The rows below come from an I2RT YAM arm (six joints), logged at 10 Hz.
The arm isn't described. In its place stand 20 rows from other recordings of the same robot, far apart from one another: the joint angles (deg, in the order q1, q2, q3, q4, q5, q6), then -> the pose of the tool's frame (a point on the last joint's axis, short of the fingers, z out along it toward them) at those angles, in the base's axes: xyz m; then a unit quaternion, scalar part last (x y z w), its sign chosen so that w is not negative.
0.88, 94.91, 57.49, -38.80, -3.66, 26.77 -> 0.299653, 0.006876, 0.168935, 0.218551, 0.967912, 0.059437, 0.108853
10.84, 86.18, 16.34, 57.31, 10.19, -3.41 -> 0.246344, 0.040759, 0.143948, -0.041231, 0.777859, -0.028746, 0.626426
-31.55, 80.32, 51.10, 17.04, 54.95, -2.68 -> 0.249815, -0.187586, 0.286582, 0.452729, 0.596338, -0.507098, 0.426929
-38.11, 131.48, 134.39, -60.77, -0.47, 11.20 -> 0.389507, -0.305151, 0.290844, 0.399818, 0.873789, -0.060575, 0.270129
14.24, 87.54, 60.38, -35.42, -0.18, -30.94 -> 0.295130, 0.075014, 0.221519, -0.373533, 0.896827, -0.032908, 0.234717
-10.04, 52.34, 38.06, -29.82, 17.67, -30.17 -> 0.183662, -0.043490, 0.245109, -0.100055, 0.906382, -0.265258, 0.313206
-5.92, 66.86, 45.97, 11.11, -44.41, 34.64 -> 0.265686, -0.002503, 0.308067, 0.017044, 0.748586, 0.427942, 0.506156
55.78, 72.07, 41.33, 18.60, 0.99, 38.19 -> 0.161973, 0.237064, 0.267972, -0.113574, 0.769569, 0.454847, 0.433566
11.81, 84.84, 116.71, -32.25, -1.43, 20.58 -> 0.276071, 0.058633, 0.556017, 0.045470, 0.707988, 0.205049, 0.674270
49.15, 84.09, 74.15, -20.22, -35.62, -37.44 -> 0.202451, 0.265829, 0.341188, -0.676914, 0.495978, 0.312158, 0.445366
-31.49, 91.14, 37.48, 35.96, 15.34, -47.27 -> 0.269632, -0.176210, 0.182717, -0.031865, 0.803483, -0.454223, 0.383511
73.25, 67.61, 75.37, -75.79, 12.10, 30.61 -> 0.063287, 0.184387, 0.349223, -0.336218, 0.916704, 0.085379, 0.198298
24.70, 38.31, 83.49, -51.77, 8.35, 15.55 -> 0.048933, 0.016817, 0.480701, -0.011111, 0.746090, 0.177266, 0.641719
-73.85, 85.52, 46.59, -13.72, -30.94, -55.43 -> 0.098548, -0.274510, 0.186321, 0.061826, 0.914927, -0.170632, 0.360514
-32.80, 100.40, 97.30, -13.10, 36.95, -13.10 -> 0.336338, -0.242214, 0.391244, 0.317214, 0.714741, -0.455408, 0.425587
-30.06, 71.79, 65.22, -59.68, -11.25, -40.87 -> 0.203947, -0.110009, 0.296162, -0.111815, 0.967657, -0.040695, 0.222445
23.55, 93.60, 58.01, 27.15, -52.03, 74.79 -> 0.323930, 0.171800, 0.269111, 0.035936, 0.737468, 0.661286, 0.132474
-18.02, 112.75, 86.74, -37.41, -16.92, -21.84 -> 0.399693, -0.119127, 0.206808, -0.065885, 0.960967, 0.057097, 0.262566
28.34, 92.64, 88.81, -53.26, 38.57, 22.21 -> 0.306219, 0.139941, 0.335230, 0.045017, 0.908935, -0.172262, 0.377009
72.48, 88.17, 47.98, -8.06, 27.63, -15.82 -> 0.108380, 0.288479, 0.186359, -0.570940, 0.710293, -0.032187, 0.410457
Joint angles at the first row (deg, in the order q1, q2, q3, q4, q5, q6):
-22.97 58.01 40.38 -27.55 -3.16 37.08
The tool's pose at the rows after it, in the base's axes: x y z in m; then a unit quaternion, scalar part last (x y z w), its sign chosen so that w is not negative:
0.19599, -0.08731, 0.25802, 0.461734, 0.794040, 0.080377, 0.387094
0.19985, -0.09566, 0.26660, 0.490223, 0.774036, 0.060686, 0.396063
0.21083, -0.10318, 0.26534, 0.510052, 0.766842, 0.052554, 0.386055
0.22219, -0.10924, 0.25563, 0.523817, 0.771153, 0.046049, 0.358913
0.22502, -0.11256, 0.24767, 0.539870, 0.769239, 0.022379, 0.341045
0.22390, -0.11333, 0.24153, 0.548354, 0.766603, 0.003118, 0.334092
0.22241, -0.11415, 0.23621, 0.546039, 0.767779, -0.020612, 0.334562
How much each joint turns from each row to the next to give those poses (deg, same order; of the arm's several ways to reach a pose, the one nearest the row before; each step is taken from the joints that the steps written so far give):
-1.80 0.75 3.32 -0.99 -1.43 0.47
-1.07 1.46 2.40 -0.11 2.97 2.01
-0.26 3.71 2.03 0.31 1.46 1.66
-0.01 4.37 1.35 -0.41 0.68 0.85
0.01 1.99 0.16 -0.74 2.82 0.74
0.05 0.43 -0.83 0.09 2.31 0.31
0.03 0.07 -1.14 0.97 2.47 -1.13

